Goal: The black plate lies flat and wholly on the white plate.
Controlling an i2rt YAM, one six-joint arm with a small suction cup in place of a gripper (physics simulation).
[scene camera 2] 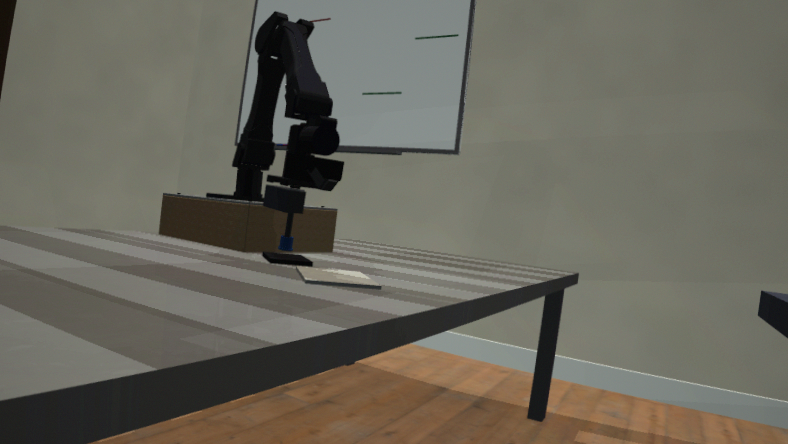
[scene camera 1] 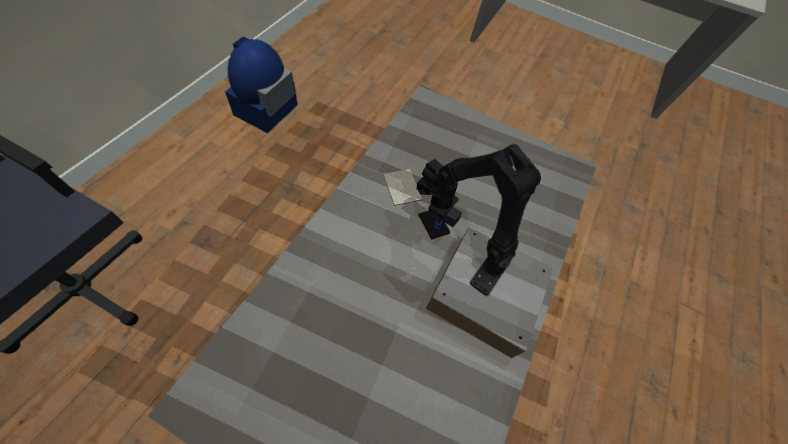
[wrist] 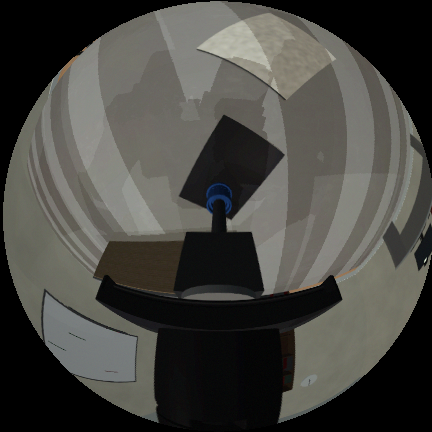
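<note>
The black plate lies flat on the striped table, between the arm's base block and the white plate. The white plate lies flat, apart from the black plate, with nothing on it. My gripper, a blue suction cup, points down over the black plate, towards its edge on the base block's side in the wrist view. In scene camera 2 a small gap shows between cup and plate. The cup is open and holds nothing.
The arm stands on a box-shaped base block on the striped table. A blue rounded object and part of a dark chair stand beyond the table's edge. A whiteboard hangs behind the arm.
</note>
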